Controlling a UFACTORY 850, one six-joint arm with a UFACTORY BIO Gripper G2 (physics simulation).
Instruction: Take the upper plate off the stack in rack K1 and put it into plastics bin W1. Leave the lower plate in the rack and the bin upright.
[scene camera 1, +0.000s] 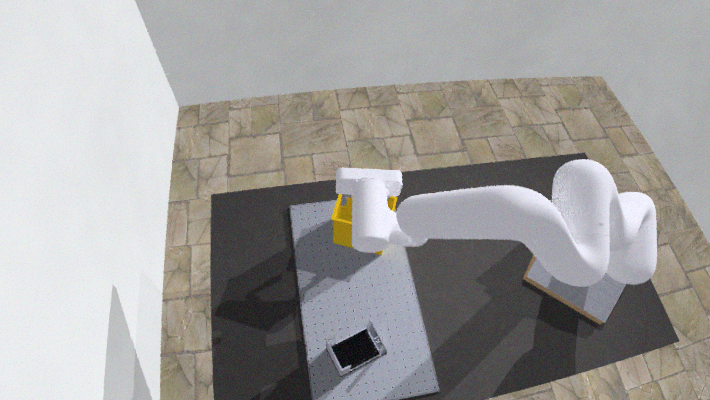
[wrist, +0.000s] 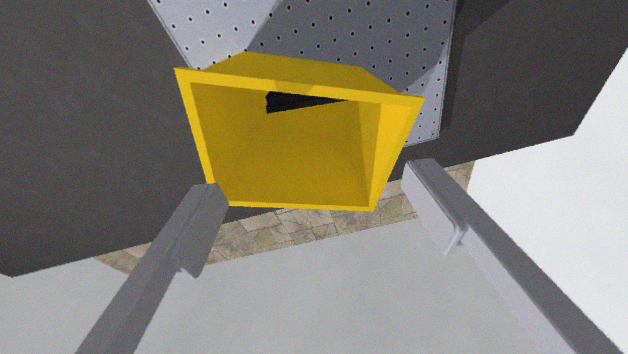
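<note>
The yellow plastics bin W1 (scene camera 1: 343, 234) (wrist: 300, 65) stands upright on the perforated board. In the wrist view, part of a black plate (wrist: 282, 102) shows inside the bin; the bin's rim and wall hide the rest, so its full pose cannot be told. My gripper (scene camera 1: 369, 200) (wrist: 317, 185) is part open and empty, with one finger on each side of the bin's opening in the wrist view; the arm hides much of it in scene camera 1. A black plate (scene camera 1: 356, 348) lies in the light-grey rack K1 (scene camera 1: 342, 371); its layers cannot be told apart.
The grey perforated board (scene camera 1: 350, 300) (wrist: 325, 30) lies on the dark mat (scene camera 1: 450, 280) (wrist: 90, 125). The white arm (scene camera 1: 480, 212) reaches over the mat from the right, above a grey slab (scene camera 1: 600, 300) with a wooden edge. A white wall (scene camera 1: 75, 150) stands at the left.
</note>
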